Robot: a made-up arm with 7 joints. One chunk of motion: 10 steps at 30 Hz.
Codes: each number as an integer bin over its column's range. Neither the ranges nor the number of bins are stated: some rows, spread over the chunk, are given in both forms.
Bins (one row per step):
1: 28 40 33 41 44 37 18
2: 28 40 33 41 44 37 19
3: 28 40 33 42 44 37 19
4: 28 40 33 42 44 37 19
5: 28 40 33 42 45 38 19
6: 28 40 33 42 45 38 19
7: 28 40 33 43 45 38 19
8: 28 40 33 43 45 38 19
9: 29 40 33 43 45 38 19
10: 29 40 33 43 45 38 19
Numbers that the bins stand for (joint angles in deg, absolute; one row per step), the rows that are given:
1: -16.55 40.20 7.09 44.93 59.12 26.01 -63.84
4: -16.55 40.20 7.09 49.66 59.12 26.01 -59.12
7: -16.55 40.20 7.09 54.39 63.84 30.74 -59.12
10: -11.82 40.20 7.09 54.39 63.84 30.74 -59.12
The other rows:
2: -16.55 40.20 7.09 44.93 59.12 26.01 -59.12
3: -16.55 40.20 7.09 49.66 59.12 26.01 -59.12
5: -16.55 40.20 7.09 49.66 63.84 30.74 -59.12
6: -16.55 40.20 7.09 49.66 63.84 30.74 -59.12
8: -16.55 40.20 7.09 54.39 63.84 30.74 -59.12
9: -11.82 40.20 7.09 54.39 63.84 30.74 -59.12

